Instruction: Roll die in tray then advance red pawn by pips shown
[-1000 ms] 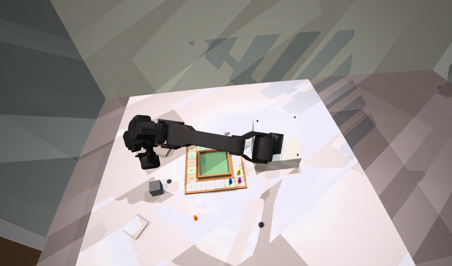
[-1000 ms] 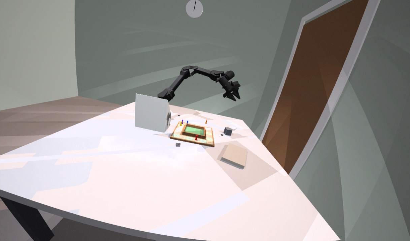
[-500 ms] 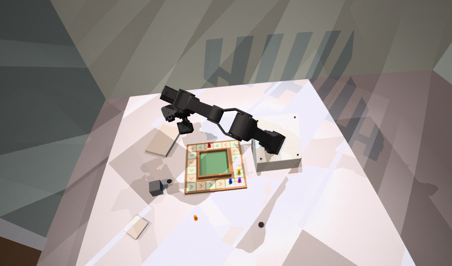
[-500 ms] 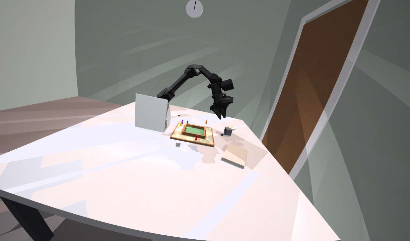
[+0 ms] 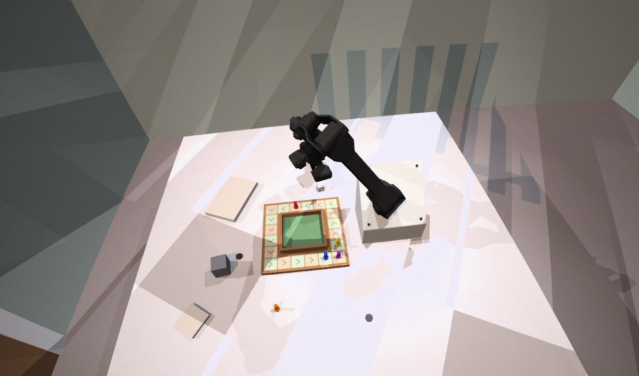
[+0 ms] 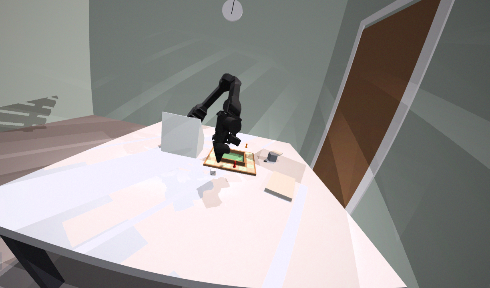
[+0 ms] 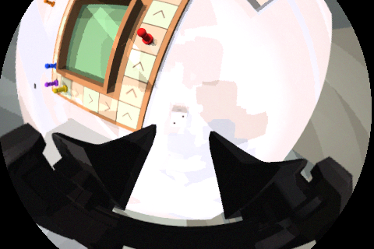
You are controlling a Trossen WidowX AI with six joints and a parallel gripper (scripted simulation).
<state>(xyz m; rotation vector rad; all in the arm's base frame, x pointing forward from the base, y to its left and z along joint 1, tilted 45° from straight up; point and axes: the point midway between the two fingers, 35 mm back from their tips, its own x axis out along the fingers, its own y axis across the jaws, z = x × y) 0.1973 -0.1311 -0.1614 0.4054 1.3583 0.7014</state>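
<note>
Now: gripper tip 7 cm above the white die and 1 cm past it. From my gripper tip the other things lie so: red pawn 9 cm to the left, 9 cm ahead, 5 cm below; green tray 20 cm to the left, 7 cm below, 7 cm ahead; yellow pawn 27 cm to the left, 5 cm below, 4 cm behind.
</note>
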